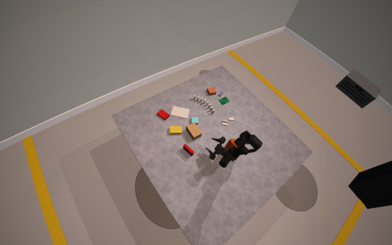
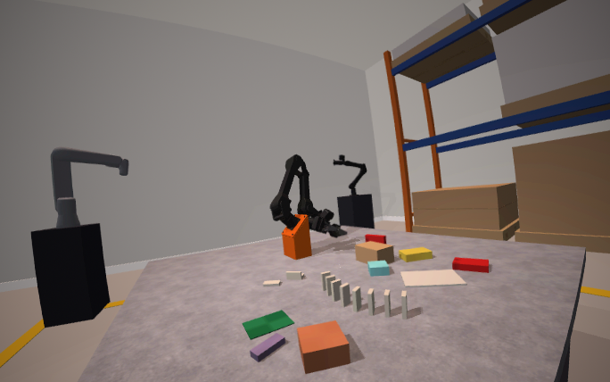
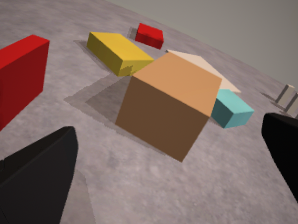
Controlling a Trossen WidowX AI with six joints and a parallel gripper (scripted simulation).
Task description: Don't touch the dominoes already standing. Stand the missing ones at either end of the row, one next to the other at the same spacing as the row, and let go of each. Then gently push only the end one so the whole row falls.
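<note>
My gripper tip is now 17 cm short of the tan box, 7 cm above it and 2 cm to the right of it. Round my gripper tip: cream sheet (40 cm ahead, 10 cm below, 2 cm to the left); then yellow block (25 cm ahead, 14 cm to the left, 8 cm below); then teal block (26 cm ahead, 8 cm below, 5 cm to the right).
</note>
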